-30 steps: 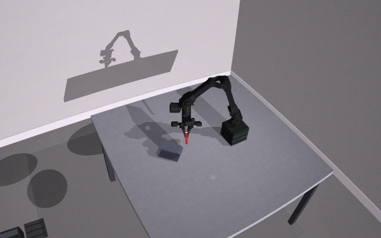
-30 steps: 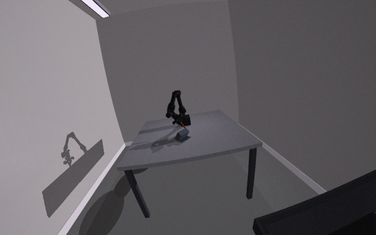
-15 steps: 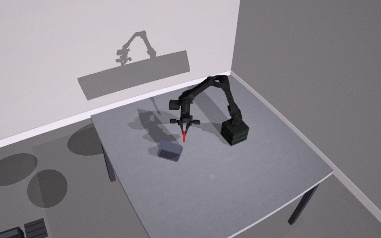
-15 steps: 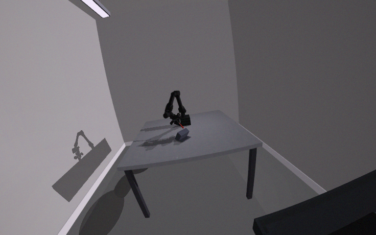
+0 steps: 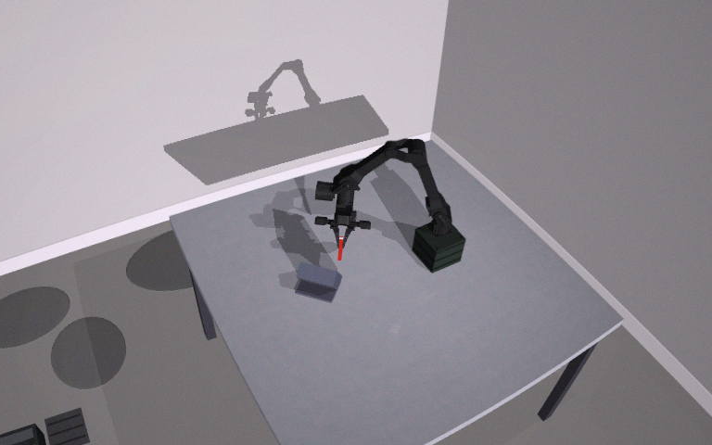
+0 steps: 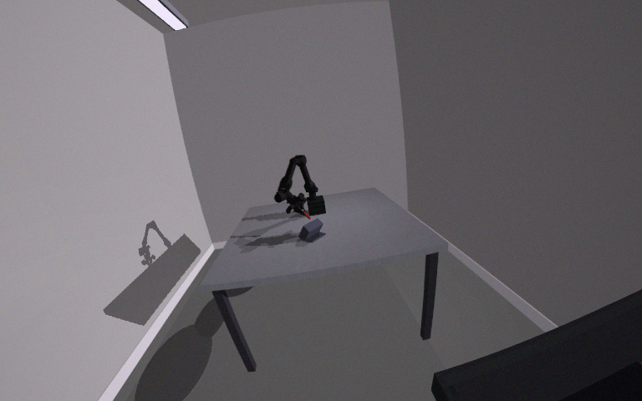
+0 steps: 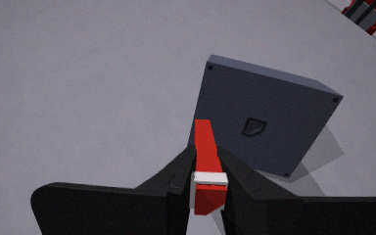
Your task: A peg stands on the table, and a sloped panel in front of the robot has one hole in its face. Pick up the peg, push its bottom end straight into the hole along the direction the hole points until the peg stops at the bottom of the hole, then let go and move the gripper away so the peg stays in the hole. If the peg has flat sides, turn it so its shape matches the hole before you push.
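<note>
My gripper tip is now 8 cm short of the panel, 3 cm to the right of it and 8 cm above it. Also, from my gripper tip: peg: 1 cm behind, 1 cm to the right, 1 cm above.
</note>
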